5 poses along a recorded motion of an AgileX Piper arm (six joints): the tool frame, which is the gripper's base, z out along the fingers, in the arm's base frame.
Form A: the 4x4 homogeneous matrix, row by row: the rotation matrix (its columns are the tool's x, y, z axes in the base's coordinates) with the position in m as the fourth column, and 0 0 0 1 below. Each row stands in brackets.
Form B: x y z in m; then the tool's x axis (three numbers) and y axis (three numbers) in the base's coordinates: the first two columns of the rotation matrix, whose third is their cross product. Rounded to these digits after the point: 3 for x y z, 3 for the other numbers.
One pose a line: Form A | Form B
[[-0.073 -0.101 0.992 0.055], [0.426 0.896 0.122 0.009], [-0.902 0.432 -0.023 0.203], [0 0 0 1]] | 0.055 0.009 0.203 -0.073 0.426 -0.902 -0.101 0.896 0.432
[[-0.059 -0.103 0.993 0.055], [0.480 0.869 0.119 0.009], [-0.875 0.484 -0.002 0.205], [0 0 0 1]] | 0.055 0.009 0.205 -0.059 0.480 -0.875 -0.103 0.869 0.484
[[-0.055 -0.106 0.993 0.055], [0.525 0.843 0.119 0.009], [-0.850 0.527 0.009 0.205], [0 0 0 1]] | 0.055 0.009 0.205 -0.055 0.525 -0.850 -0.106 0.843 0.527
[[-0.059 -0.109 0.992 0.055], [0.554 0.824 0.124 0.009], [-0.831 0.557 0.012 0.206], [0 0 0 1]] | 0.055 0.009 0.206 -0.059 0.554 -0.831 -0.109 0.824 0.557
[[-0.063 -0.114 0.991 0.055], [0.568 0.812 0.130 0.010], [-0.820 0.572 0.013 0.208], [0 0 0 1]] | 0.055 0.010 0.208 -0.063 0.568 -0.820 -0.114 0.812 0.572
